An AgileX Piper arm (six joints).
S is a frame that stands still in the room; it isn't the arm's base.
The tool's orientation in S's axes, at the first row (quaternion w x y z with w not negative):
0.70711, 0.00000, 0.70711, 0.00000
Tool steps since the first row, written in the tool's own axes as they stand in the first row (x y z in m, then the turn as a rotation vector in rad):
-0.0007, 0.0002, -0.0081, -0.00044, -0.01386, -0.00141
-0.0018, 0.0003, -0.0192, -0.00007, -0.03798, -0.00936
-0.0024, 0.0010, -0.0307, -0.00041, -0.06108, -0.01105
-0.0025, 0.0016, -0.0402, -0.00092, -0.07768, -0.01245
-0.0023, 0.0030, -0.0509, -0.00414, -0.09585, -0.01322
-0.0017, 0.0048, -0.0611, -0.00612, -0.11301, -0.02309
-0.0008, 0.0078, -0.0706, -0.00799, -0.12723, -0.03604
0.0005, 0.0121, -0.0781, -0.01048, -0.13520, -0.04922
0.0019, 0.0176, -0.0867, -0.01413, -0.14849, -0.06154
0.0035, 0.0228, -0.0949, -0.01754, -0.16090, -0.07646
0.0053, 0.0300, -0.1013, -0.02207, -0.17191, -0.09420
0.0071, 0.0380, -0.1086, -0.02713, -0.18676, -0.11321
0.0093, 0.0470, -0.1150, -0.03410, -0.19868, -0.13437
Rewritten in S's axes. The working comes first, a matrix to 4 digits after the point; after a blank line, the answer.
The tool's axes in the first row as the columns of a matrix, in S's axes (used below as rounded here):
0.0000, 0.0000, 1.0000
0.0000, 1.0000, 0.0000
-1.0000, 0.0000, 0.0000

-0.0081, 0.0002, 0.0007, -0.00141, -0.01386, 0.00044
-0.0192, 0.0003, 0.0018, -0.00936, -0.03798, 0.00007
-0.0307, 0.0010, 0.0024, -0.01105, -0.06108, 0.00041
-0.0402, 0.0016, 0.0025, -0.01245, -0.07768, 0.00092
-0.0509, 0.0030, 0.0023, -0.01322, -0.09585, 0.00414
-0.0611, 0.0048, 0.0017, -0.02309, -0.11301, 0.00612
-0.0706, 0.0078, 0.0008, -0.03604, -0.12723, 0.00799
-0.0781, 0.0121, -0.0005, -0.04922, -0.13520, 0.01048
-0.0867, 0.0176, -0.0019, -0.06154, -0.14849, 0.01413
-0.0949, 0.0228, -0.0035, -0.07646, -0.16090, 0.01754
-0.1013, 0.0300, -0.0053, -0.09420, -0.17191, 0.02207
-0.1086, 0.0380, -0.0071, -0.11321, -0.18676, 0.02713
-0.1150, 0.0470, -0.0093, -0.13437, -0.19868, 0.03410

